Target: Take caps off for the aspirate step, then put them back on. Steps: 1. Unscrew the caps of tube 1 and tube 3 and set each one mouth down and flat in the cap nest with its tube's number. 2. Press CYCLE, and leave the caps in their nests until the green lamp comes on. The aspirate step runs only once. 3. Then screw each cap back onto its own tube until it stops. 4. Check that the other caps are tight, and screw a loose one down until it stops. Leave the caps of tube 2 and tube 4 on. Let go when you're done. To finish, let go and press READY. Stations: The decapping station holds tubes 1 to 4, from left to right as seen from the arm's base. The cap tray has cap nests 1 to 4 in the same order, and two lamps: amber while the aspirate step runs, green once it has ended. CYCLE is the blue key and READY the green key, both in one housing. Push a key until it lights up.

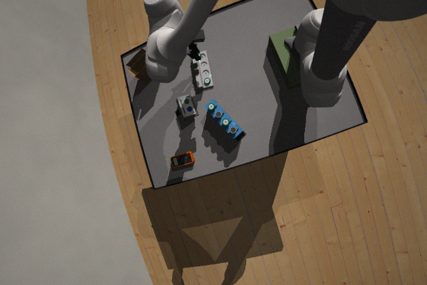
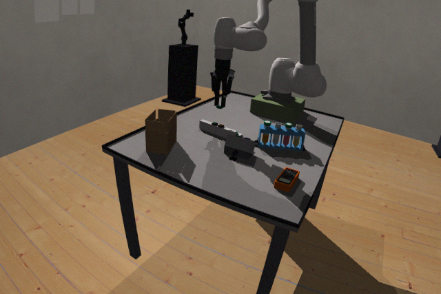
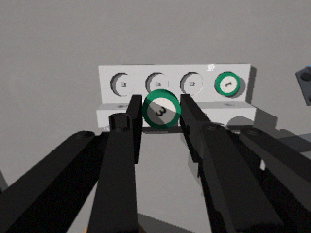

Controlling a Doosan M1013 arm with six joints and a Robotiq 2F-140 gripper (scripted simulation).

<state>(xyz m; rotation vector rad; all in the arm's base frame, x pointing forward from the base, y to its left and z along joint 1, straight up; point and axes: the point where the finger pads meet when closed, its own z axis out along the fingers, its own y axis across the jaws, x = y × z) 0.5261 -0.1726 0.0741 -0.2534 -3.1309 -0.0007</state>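
My hand is 15 cm short of the blue key, 22 cm to the right of it and 10 cm above it. Round my hand: key housing (17 cm ahead, 20 cm to the left, 11 cm below); green key (15 cm ahead, 18 cm to the left, 10 cm below); cap 1 (2 cm ahead, 10 cm to the left, 15 cm below).
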